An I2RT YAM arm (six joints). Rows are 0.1 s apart.
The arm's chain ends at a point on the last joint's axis. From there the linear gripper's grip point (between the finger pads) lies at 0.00 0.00 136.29 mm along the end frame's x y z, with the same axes.
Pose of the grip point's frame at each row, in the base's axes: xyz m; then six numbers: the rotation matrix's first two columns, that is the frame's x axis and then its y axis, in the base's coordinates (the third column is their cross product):
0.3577 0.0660 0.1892 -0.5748 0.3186 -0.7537 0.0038 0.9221 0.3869
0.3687 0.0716 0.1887 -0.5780 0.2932 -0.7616 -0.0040 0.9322 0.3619
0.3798 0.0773 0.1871 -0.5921 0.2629 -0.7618 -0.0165 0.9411 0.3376
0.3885 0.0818 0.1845 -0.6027 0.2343 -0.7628 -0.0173 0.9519 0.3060
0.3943 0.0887 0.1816 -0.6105 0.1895 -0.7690 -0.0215 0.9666 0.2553
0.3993 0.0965 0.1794 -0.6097 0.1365 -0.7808 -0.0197 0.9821 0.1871
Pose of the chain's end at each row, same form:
0.2462 0.0361 0.2616 -0.5748 0.3186 -0.7537 0.0038 0.9221 0.3869
0.2575 0.0427 0.2620 -0.5780 0.2932 -0.7616 -0.0040 0.9322 0.3619
0.2700 0.0483 0.2625 -0.5921 0.2629 -0.7618 -0.0165 0.9411 0.3376
0.2798 0.0549 0.2621 -0.6027 0.2343 -0.7628 -0.0173 0.9519 0.3060
0.2864 0.0652 0.2615 -0.6105 0.1895 -0.7690 -0.0215 0.9666 0.2553
0.2913 0.0789 0.2606 -0.6097 0.1365 -0.7808 -0.0197 0.9821 0.1871

